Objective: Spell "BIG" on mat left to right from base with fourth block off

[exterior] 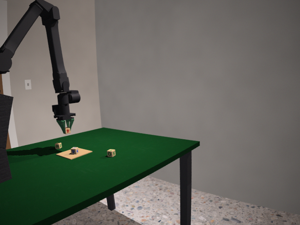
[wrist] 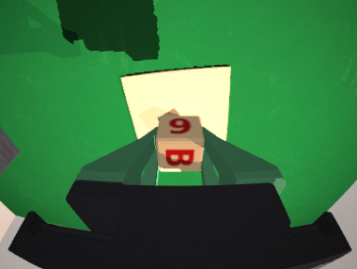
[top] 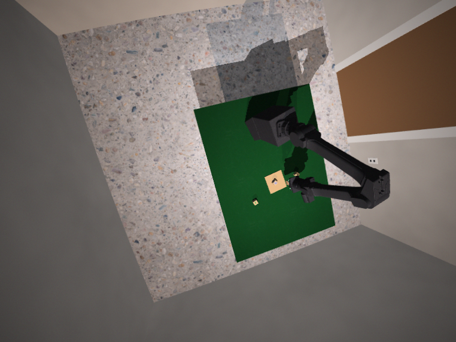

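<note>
The B block lies right at my hand. Round my hand: I block: 120 mm to the left, 100 mm below, 10 mm behind; tan mat: 110 mm below, 50 mm to the right.
</note>
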